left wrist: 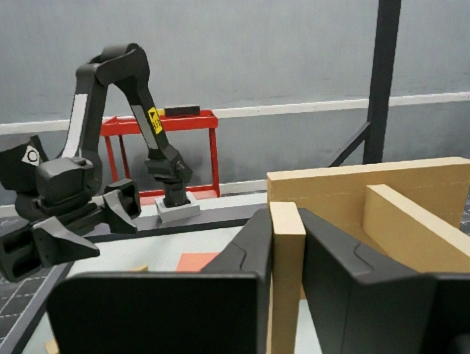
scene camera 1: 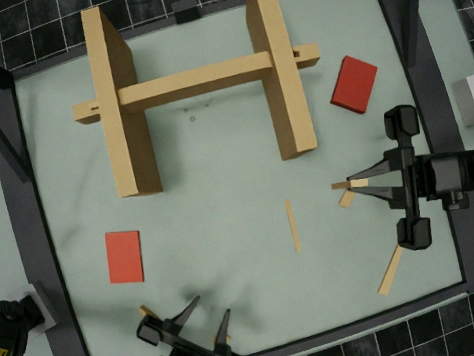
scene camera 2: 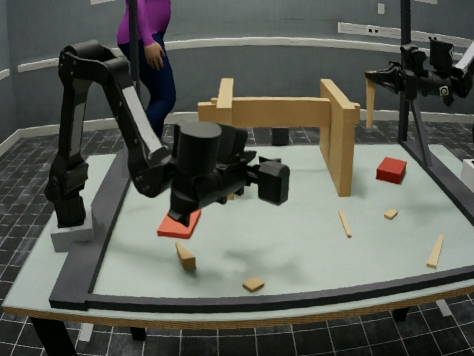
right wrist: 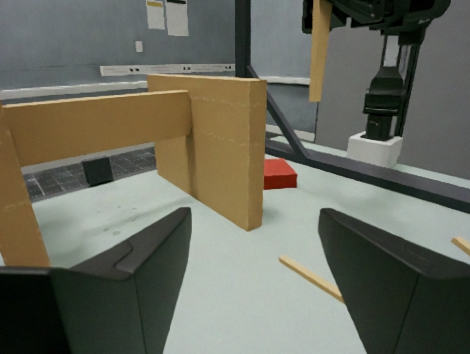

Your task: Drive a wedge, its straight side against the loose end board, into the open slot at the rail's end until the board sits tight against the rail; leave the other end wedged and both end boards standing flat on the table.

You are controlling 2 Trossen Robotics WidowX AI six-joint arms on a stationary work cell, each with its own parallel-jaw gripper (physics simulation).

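Places are measured from the left arm's base along level axes (x right, y ahead, z up), in millimetres.
Where they show: left gripper, fingertip midpoint: (left wrist: 280, 219) (scene camera 1: 347, 184) (scene camera 2: 365, 74); right gripper, fingertip midpoint: (left wrist: 118, 240) (scene camera 1: 214, 303) (scene camera 2: 267, 157) (right wrist: 255, 218); left arm's base, link origin: (right wrist: 376, 137); right arm's base, link origin: (left wrist: 176, 201) (scene camera 1: 26, 314) (scene camera 2: 71, 219).
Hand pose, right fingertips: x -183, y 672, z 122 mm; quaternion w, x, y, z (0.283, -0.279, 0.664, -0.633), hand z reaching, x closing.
Observation:
Each offset is from my right fingertips to the top centre of the thing.
The rail {dy -83, dx +352, dz +14 mm} (scene camera 1: 195, 80) (scene camera 2: 280, 111) (right wrist: 100, 122) joins two upright end boards, the left one {dy +57, dx +362, dz +35 mm} (scene camera 1: 110, 110) (scene camera 2: 226, 100) and the right one {dy -226, dx +343, dz +35 mm} (scene camera 1: 287, 85) (scene camera 2: 345, 155) (right wrist: 225, 150). A dark slot opening shows in the rail's right end; a narrower slit shows at its left end. Which board is loose is unclear. My left gripper (scene camera 1: 350, 184) (left wrist: 280, 219) is shut on a wedge {dy -243, dx +119, dz +139 mm} (scene camera 2: 370, 102) (left wrist: 287, 260) (right wrist: 318, 60), which hangs thin end down, above the table, right of the right board. My right gripper (scene camera 1: 214, 303) (right wrist: 255, 218) is open and empty, near the front edge.
Red blocks {dy -391, dx +291, dz -156 mm} (scene camera 1: 354, 84) {dy +174, dx +101, dz -173 mm} (scene camera 1: 124, 256) lie right of the right board and below the left board. A thin strip {dy -177, dx +56, dz -179 mm} (scene camera 1: 293, 225), a small block {dy -301, dx +72, dz -178 mm} (scene camera 1: 346, 199) and a long wedge {dy -357, dx -99, dz -177 mm} (scene camera 1: 390, 270) lie at the right. Another wedge {dy +156, dx -35, dz -159 mm} (scene camera 2: 185, 256) and small block {dy +38, dx -126, dz -178 mm} (scene camera 2: 253, 285) lie near the front.

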